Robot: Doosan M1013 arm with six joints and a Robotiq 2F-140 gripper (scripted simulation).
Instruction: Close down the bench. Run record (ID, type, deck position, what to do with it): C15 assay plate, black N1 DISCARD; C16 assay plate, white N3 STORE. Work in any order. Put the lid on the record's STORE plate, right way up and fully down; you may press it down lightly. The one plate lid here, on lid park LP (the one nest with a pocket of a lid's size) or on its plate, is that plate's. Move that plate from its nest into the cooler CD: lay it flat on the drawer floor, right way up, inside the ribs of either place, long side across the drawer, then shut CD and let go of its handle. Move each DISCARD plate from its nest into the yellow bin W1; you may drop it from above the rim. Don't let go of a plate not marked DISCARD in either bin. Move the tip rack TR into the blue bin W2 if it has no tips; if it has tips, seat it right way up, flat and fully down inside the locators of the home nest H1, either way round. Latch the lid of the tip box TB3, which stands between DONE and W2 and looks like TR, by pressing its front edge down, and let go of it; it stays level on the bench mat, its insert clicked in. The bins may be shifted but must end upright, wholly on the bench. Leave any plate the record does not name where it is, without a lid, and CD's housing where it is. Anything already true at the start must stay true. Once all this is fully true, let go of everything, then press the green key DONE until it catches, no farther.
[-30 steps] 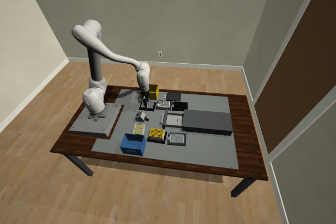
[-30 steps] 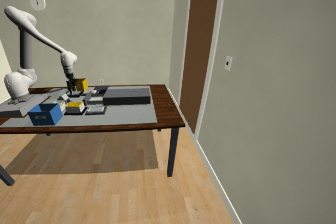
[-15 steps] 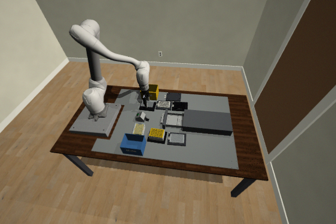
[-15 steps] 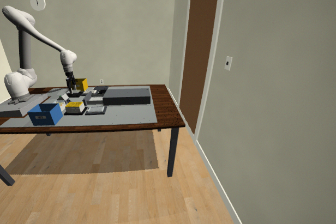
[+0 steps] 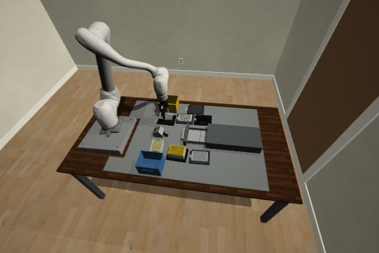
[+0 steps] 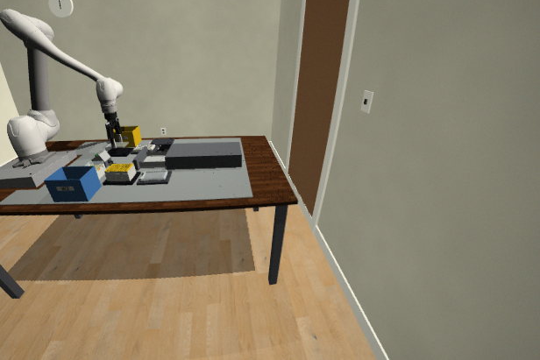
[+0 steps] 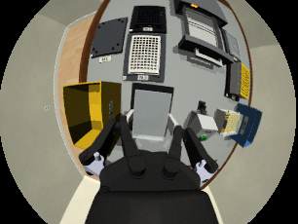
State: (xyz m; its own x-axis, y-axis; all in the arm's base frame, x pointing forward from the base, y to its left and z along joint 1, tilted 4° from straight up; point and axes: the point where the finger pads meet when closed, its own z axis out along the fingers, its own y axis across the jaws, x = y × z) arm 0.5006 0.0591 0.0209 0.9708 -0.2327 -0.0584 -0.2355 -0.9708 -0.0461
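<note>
The white plate is 18 cm ahead of my hand, 1 cm to the right of it and 6 cm below it. Round my hand: black lid park (8 cm below); then yellow bin W1 (3 cm ahead, 16 cm to the left, 4 cm below); then plate lid (2 cm below).
</note>
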